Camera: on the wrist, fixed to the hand. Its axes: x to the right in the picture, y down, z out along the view.
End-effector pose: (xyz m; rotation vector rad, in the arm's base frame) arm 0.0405 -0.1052 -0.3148 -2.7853 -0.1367 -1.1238
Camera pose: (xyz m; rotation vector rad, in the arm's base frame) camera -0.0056 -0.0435 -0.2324 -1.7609 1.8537 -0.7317
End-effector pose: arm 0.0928 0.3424 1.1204 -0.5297 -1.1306 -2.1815
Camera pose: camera 0.0175 0.2998 1.0482 -0.8971 -0.1139 -0.8237
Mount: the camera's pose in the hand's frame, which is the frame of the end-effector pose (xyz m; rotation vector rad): 0.0263 -0.0745 -0.0804 -0.1959 0.1429 1.6299
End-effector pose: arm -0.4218 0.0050 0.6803 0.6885 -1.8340 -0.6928
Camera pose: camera -0.3444 -0.0760 0.6679 -0.8809 -1.5291 0.2860
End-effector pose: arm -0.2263 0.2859 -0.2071 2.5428 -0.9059 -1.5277
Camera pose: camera -0.1172 0.3140 -0.2105 0.9213 -1.8429 -0.7218
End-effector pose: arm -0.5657 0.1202 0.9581 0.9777 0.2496 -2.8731
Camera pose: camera -0.5492 0.2072 0.8884 0.7307 -0.2016 -1.2674
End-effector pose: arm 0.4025 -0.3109 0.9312 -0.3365 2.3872 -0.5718
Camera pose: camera 0.3372 -0.3605 1.0086 1.4770 1.9851 0.4215
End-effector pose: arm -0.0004 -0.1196 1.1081 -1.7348 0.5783 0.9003
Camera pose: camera 0.0943 -0.1693 1.1436 -1.2115 2.1642 1.9139
